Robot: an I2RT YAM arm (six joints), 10 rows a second.
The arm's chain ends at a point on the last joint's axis. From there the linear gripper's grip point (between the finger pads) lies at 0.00 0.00 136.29 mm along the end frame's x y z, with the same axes.
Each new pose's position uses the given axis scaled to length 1; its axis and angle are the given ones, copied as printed.
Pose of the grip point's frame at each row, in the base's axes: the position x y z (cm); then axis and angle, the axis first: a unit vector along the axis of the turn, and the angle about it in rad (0 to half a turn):
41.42 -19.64 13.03 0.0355 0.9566 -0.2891 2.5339
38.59 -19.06 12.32 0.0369 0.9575 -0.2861 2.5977
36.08 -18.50 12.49 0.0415 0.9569 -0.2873 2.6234
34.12 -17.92 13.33 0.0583 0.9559 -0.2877 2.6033
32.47 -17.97 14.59 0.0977 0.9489 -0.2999 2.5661
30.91 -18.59 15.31 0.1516 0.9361 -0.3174 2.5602
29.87 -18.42 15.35 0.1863 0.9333 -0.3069 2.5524
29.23 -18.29 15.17 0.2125 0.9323 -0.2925 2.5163
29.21 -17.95 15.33 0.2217 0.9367 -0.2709 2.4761
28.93 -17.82 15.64 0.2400 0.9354 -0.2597 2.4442
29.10 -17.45 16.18 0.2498 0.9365 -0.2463 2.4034
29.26 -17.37 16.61 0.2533 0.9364 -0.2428 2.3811
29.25 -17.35 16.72 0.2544 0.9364 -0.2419 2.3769
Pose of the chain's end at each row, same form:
34.23 -12.50 22.14 0.0355 0.9566 -0.2891 2.5339
32.10 -11.87 21.91 0.0369 0.9575 -0.2861 2.5977
29.92 -11.22 22.23 0.0415 0.9569 -0.2873 2.6234
27.87 -10.55 22.93 0.0583 0.9559 -0.2877 2.6033
26.17 -10.11 23.77 0.0977 0.9489 -0.2999 2.5661
25.11 -10.02 24.18 0.1516 0.9361 -0.3174 2.5602
24.23 -9.86 24.33 0.1863 0.9333 -0.3069 2.5524
23.33 -9.86 24.11 0.2125 0.9323 -0.2925 2.5163
22.79 -9.91 24.26 0.2217 0.9367 -0.2709 2.4761
22.24 -9.87 24.46 0.2400 0.9354 -0.2597 2.4442
21.97 -9.69 24.82 0.2498 0.9365 -0.2463 2.4034
21.91 -9.65 25.10 0.2533 0.9364 -0.2428 2.3811
21.86 -9.64 25.18 0.2544 0.9364 -0.2419 2.3769

